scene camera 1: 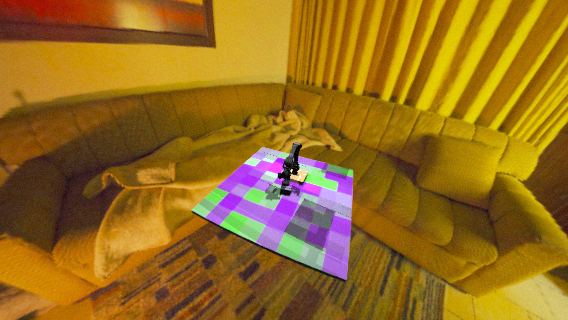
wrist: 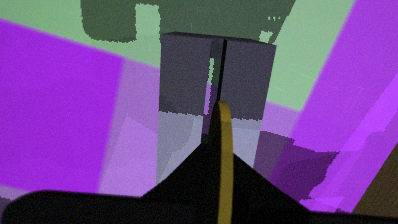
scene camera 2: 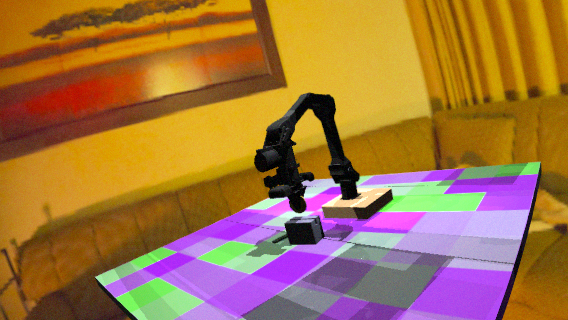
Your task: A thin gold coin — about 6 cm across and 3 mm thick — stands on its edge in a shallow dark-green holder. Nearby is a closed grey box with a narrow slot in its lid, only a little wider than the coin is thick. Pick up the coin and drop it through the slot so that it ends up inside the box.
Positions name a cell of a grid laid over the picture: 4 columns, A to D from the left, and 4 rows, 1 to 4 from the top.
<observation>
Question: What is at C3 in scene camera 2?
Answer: The gripper.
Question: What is the gripper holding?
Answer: A gold coin.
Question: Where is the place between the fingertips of the gripper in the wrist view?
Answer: C3
</observation>
